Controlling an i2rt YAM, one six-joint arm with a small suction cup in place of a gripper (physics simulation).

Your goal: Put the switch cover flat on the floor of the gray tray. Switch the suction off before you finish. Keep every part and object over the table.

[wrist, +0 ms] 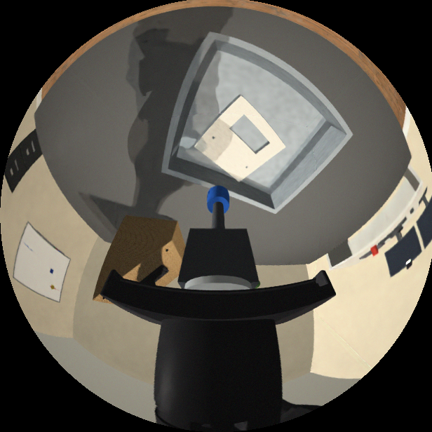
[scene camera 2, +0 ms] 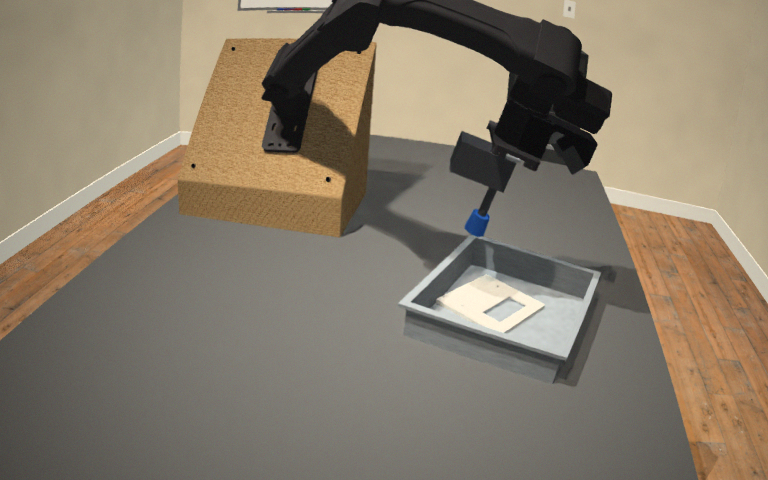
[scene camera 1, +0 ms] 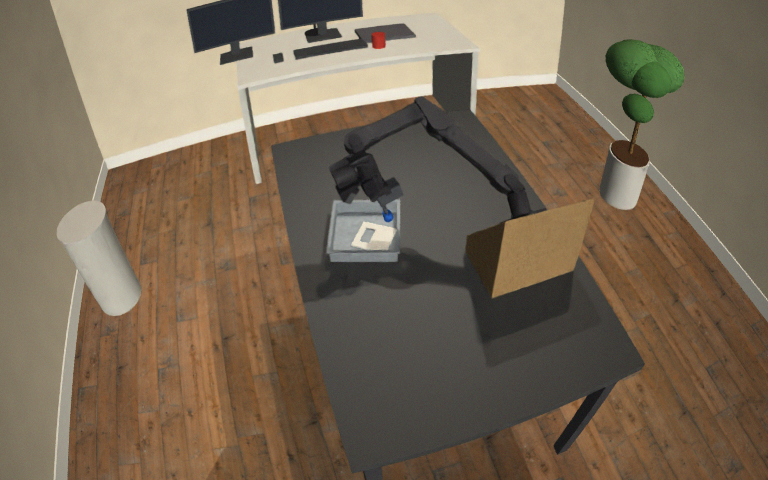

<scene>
gray tray: wrist; scene camera 2; scene camera 1 346, 220
switch cover: wrist; scene camera 2; scene camera 1 383, 235
same spot on switch cover: (wrist: 226, 149) = (scene camera 2: 484, 293)
same spot on gray tray: (wrist: 224, 68) = (scene camera 2: 568, 301)
</scene>
